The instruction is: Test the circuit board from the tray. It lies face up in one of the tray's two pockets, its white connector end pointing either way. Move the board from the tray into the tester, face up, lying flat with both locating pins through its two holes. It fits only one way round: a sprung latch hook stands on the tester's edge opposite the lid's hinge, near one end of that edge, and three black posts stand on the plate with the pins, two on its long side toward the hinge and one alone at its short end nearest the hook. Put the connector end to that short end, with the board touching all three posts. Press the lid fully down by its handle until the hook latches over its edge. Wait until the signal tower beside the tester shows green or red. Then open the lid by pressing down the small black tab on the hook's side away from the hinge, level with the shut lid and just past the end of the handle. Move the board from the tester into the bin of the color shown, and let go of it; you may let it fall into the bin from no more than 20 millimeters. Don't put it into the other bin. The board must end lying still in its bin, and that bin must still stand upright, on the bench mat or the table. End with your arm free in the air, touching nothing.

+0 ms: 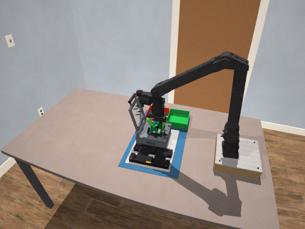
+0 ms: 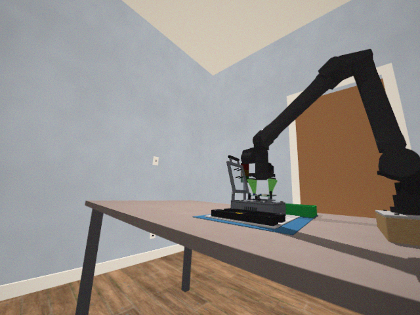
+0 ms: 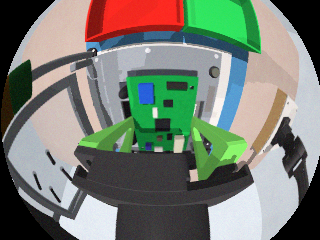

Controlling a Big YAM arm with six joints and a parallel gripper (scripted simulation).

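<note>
The green circuit board is right at my hand. From my hand the other things lie so: red bin: 200 mm to the right, 80 mm below, 40 mm ahead; then tester plate: 20 mm below, 10 mm to the left, 10 mm ahead; then tester lid: 120 mm ahead, 90 mm above.
</note>
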